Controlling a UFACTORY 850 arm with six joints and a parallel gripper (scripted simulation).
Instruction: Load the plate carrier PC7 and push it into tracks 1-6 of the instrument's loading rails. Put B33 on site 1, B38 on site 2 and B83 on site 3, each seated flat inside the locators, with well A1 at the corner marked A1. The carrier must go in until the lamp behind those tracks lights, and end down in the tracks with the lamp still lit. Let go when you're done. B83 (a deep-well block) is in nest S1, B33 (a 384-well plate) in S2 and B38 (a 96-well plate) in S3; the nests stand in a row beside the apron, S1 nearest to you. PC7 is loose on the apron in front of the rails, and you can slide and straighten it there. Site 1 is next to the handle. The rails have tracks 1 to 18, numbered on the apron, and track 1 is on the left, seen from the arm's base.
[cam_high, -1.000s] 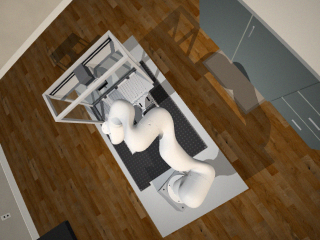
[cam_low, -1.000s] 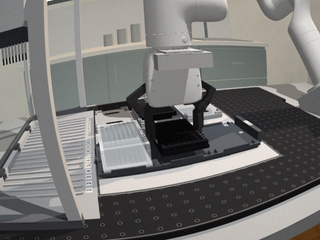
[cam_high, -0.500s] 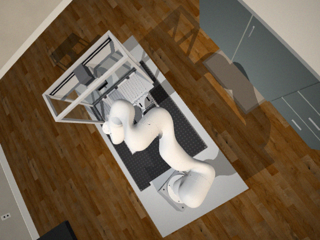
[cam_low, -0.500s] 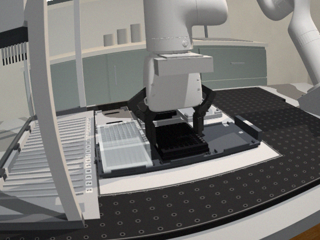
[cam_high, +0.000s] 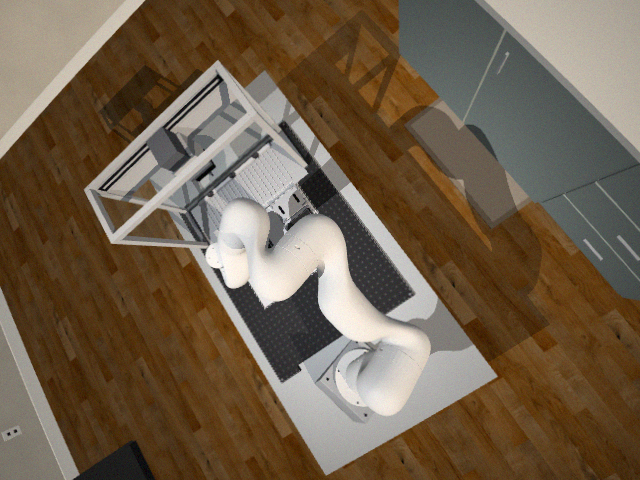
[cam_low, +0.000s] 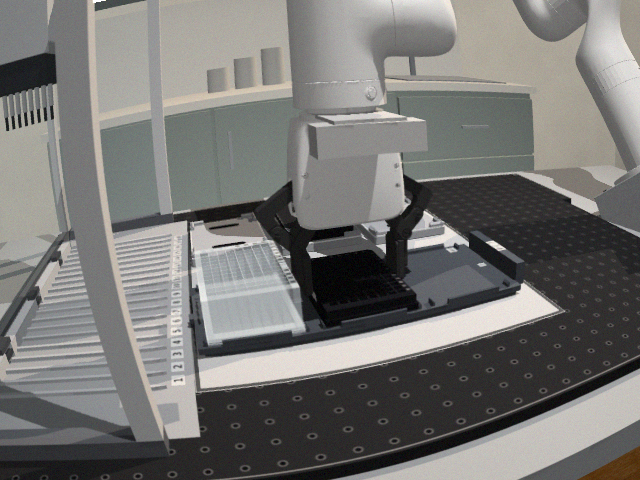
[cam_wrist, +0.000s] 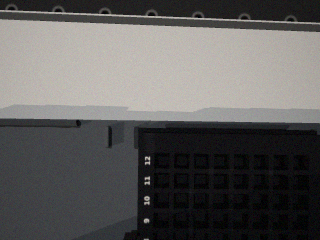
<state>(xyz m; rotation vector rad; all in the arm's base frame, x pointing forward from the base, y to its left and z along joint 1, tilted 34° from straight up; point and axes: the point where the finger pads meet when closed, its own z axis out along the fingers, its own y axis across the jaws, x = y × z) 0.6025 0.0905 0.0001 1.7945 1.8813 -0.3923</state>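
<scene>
Right now my hand is 10 mm above the black welled plate. The rest, counted from my hand: perforated dark deck: 90 mm to the right, 30 mm below, 20 mm behind; then dark plate carrier PC7: 10 mm below, 10 mm behind; then clear deep-well block B83: 100 mm ahead.
</scene>
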